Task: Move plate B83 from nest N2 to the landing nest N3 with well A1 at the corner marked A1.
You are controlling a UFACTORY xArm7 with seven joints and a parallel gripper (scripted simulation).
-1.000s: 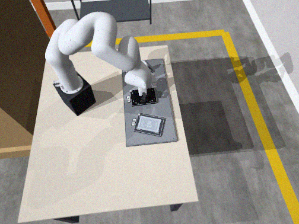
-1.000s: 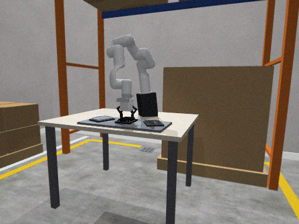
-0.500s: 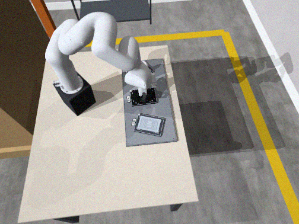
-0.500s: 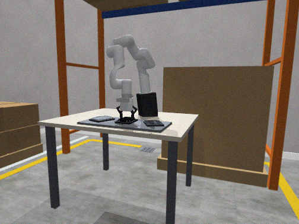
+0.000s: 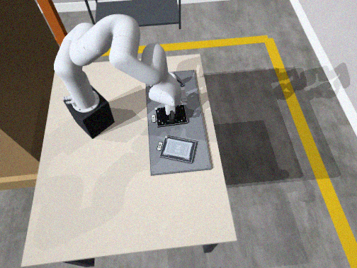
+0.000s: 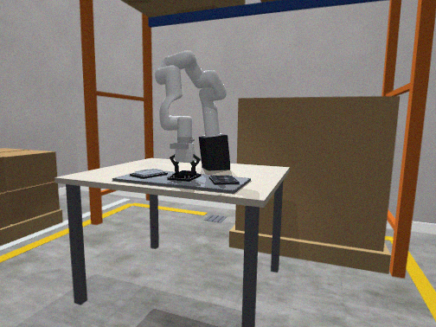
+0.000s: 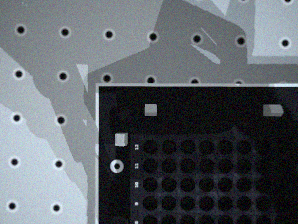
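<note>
The dark multi-well plate lies 10 mm below my hand. From my hand the other things lie so: light grey plate 210 mm to the right, 10 mm below, 10 mm behind; black nest 20 mm below.
</note>
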